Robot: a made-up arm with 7 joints. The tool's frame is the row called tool. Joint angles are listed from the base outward. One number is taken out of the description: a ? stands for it. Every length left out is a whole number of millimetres.
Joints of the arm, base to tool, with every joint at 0 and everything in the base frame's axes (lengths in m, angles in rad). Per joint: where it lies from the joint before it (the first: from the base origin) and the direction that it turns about. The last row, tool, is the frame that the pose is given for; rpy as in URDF.
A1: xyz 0.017 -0.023 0.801 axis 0 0 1
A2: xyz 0.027 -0.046 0 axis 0 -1 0
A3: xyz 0.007 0 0.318 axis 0 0 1
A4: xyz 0.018 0.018 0 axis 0 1 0
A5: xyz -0.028 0 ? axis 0 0 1
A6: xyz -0.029 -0.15 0 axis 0 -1 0
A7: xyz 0.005 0 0.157 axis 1 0 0
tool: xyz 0 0.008 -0.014 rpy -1.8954 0.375 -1.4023
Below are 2 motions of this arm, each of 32 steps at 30 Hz.
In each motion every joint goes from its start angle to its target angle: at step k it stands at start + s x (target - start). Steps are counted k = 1, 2, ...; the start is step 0. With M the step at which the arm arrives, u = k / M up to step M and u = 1 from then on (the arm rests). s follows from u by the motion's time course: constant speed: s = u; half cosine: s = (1 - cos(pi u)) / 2; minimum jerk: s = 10 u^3 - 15 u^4 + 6 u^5.
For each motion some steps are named. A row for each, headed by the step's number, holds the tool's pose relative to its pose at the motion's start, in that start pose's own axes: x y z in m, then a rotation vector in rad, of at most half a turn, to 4 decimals.
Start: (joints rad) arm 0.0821 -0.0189 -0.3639 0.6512 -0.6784 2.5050 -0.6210
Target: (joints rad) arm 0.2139 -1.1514 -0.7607 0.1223 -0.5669 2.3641 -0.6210
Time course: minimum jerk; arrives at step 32
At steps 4, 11, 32:
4: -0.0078 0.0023 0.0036 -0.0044 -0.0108 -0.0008
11: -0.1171 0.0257 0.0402 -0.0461 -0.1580 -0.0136
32: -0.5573 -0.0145 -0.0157 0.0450 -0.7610 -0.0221

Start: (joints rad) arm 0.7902 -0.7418 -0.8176 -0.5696 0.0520 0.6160 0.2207
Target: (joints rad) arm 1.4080 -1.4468 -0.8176 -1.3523 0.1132 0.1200 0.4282
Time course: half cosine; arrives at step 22
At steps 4, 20, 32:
4: -0.0257 0.0145 0.0064 -0.0339 -0.0754 0.0039
20: -0.2582 0.1997 -0.1135 -0.4503 -0.9197 -0.0498
32: -0.2607 0.2039 -0.1189 -0.4603 -0.9379 -0.0534

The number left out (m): 0.328
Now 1 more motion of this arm.
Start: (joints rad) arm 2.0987 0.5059 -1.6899 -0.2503 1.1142 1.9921 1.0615
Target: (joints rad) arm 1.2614 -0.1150 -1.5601 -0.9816 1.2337 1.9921 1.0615
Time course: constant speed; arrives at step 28
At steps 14, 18, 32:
14: 0.0630 0.2666 0.0747 -0.6254 -0.0338 0.2621
18: 0.0845 0.3355 0.0590 -0.7807 -0.0068 0.3532
32: 0.1375 0.4645 -0.0331 -1.1032 0.1289 0.6018

